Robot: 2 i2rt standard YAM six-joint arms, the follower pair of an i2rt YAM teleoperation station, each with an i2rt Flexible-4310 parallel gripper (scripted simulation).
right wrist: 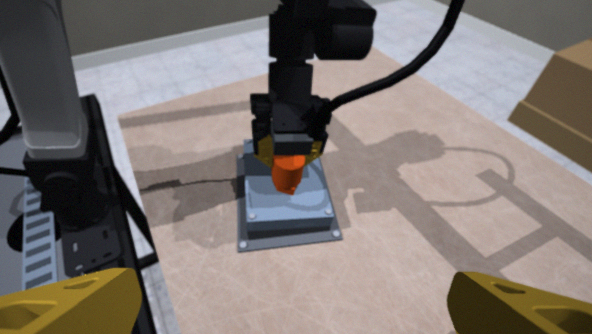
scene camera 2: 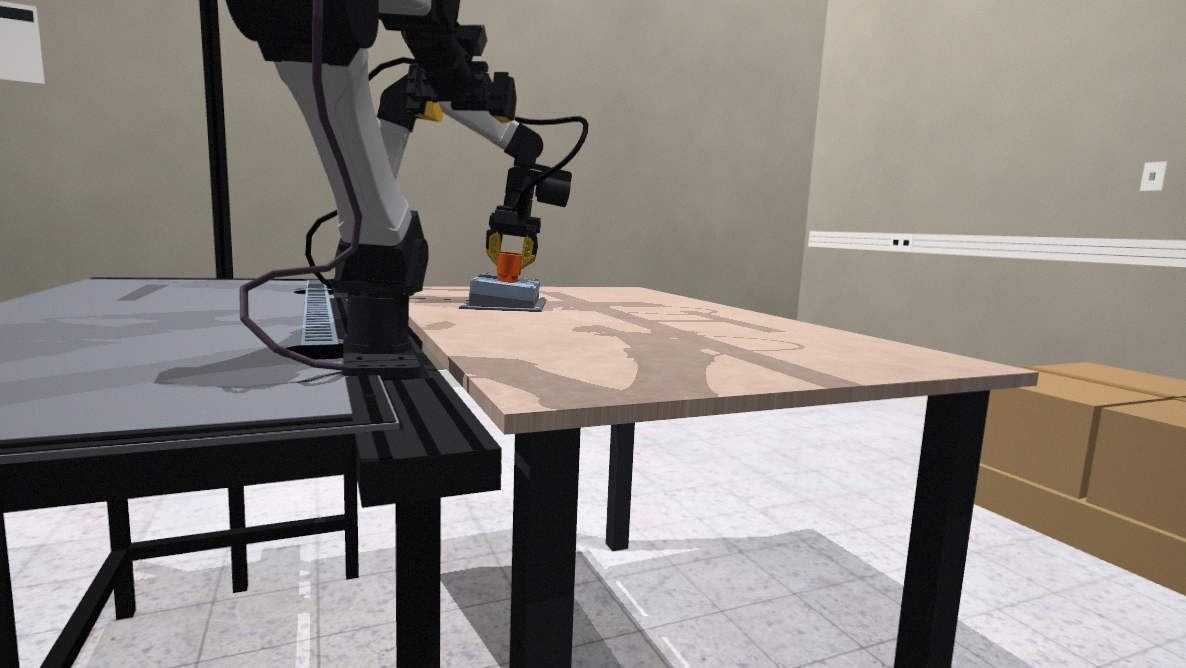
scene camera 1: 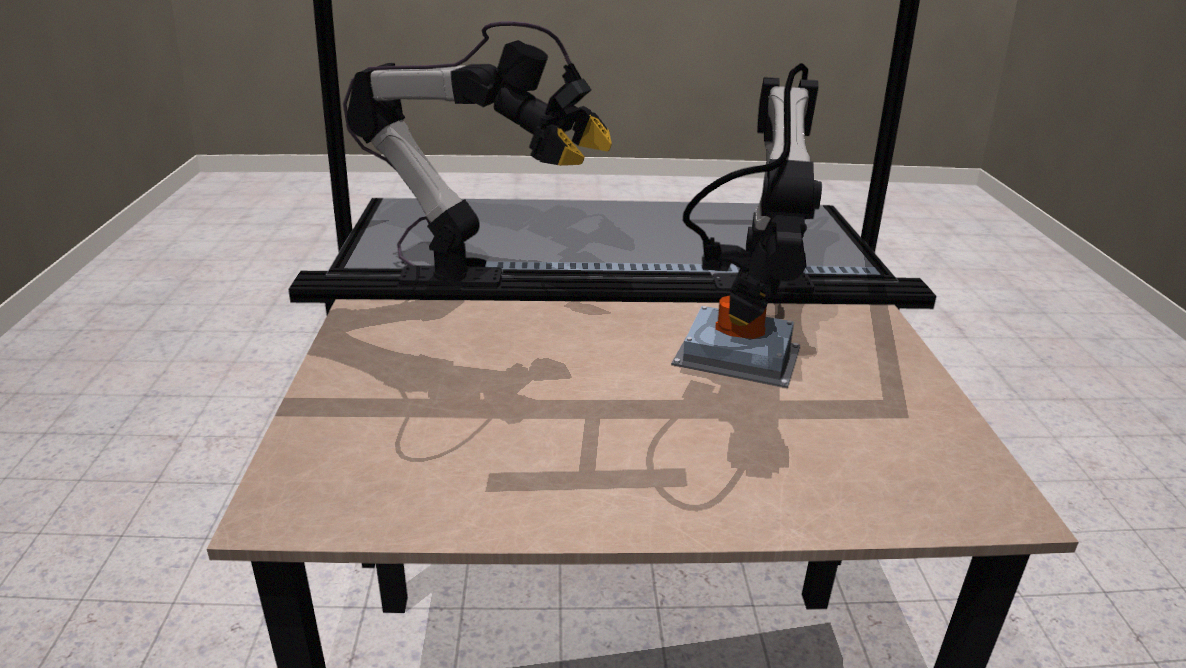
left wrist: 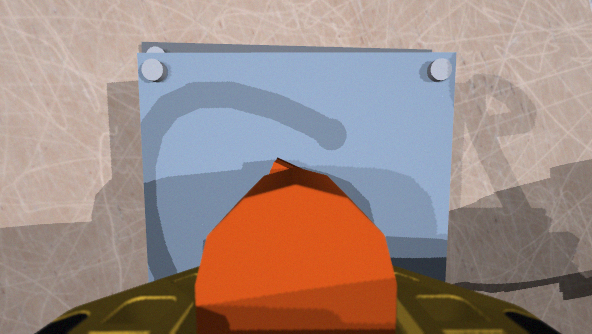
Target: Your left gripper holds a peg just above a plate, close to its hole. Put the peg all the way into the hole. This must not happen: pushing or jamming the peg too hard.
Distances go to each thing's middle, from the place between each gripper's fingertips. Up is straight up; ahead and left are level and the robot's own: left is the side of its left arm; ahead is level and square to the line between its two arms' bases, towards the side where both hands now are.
I see the orange peg [scene camera 1: 755, 329] 2 cm below my left hand [scene camera 1: 737, 317]. Also, from my left hand: blue-grey plate [scene camera 1: 707, 342]: 5 cm below, 1 cm to the left.
My right hand is 250 mm to the right of the orange peg, 250 mm above it and 130 mm short of it. The rest, counted from my right hand: blue-grey plate: 290 mm below, 260 mm to the left, 130 mm ahead.
